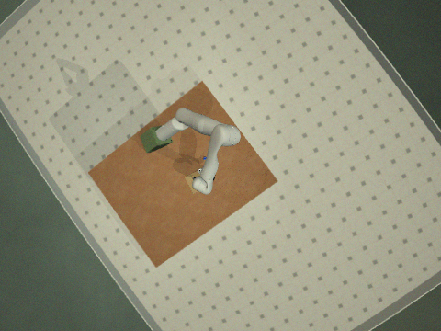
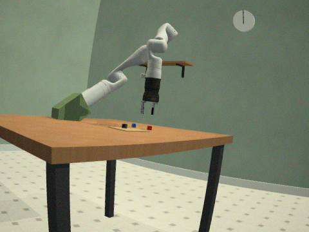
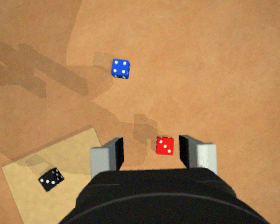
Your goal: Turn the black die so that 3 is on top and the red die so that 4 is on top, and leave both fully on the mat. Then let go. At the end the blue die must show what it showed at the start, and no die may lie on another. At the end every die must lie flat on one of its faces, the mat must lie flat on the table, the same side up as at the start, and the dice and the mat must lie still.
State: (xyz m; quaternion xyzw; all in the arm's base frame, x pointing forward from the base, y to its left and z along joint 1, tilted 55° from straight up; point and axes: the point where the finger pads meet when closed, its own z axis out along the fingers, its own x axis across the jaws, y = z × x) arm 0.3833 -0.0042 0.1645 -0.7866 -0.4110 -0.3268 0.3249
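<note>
The red die lies 9 cm below my hand, 1 cm to the left of it and 1 cm ahead of it. Also, from my hand: tan mat 13 cm to the right, 9 cm below, 1 cm ahead; then blue die 10 cm behind, 9 cm below, 1 cm to the left; then black die 13 cm to the right, 8 cm below, 2 cm behind.
</note>
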